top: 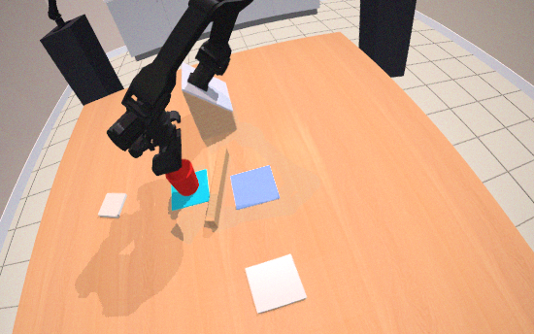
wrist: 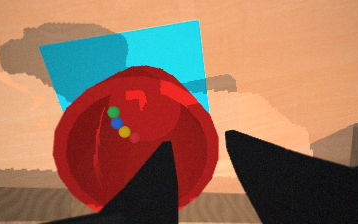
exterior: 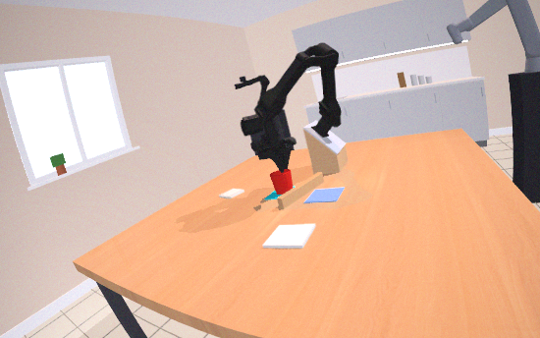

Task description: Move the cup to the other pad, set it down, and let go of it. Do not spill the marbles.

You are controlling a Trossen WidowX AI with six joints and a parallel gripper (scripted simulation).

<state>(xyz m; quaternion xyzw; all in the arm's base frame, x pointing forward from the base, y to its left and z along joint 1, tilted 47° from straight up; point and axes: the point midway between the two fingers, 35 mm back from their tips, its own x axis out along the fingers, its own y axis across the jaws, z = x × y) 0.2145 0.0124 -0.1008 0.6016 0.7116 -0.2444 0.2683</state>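
Right now the red cup is 30 mm below my gripper tip and 30 mm ahead of it. From my gripper tip the other things lie so: cyan pad (80 mm below, 30 mm ahead); then pale blue pad (170 mm to the left, 80 mm below, 60 mm ahead); then low wooden wall (90 mm to the left, 60 mm below, 50 mm ahead).
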